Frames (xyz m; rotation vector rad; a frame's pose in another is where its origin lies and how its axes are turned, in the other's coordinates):
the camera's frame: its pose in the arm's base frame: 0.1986 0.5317 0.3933 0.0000 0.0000 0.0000
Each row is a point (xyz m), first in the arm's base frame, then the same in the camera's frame.
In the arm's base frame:
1: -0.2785 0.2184 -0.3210
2: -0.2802 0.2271 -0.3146
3: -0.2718 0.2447 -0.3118
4: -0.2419 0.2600 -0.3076
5: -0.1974 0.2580 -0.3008
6: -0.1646 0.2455 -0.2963
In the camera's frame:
1: -0.4771 -0.3133 -0.7143
2: -0.4788 -0.3046 -0.7079
3: -0.4704 -0.2870 -0.7051
4: -0.4405 -0.2717 -0.7009
5: -0.3960 -0.2737 -0.6941
6: -0.3632 -0.2862 -0.6896

